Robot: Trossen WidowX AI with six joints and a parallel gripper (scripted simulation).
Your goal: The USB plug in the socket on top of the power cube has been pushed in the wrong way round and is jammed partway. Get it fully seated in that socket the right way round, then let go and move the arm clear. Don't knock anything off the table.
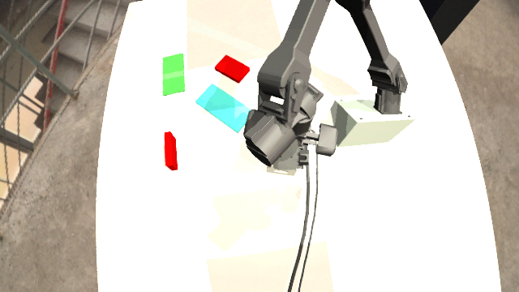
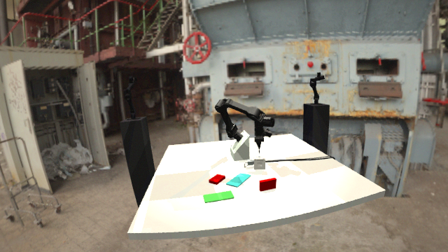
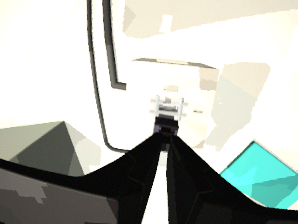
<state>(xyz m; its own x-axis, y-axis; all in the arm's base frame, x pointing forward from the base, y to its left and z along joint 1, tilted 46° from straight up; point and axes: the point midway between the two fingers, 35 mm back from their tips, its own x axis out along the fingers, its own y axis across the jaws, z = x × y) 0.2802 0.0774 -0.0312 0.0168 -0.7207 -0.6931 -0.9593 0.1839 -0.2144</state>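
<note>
My gripper tip is now 2 cm above the dark USB plug. Round my gripper tip: green flat block (32 cm ahead, 31 cm to the right, 13 cm below); cyan plate (15 cm ahead, 17 cm to the right, 13 cm below).
</note>
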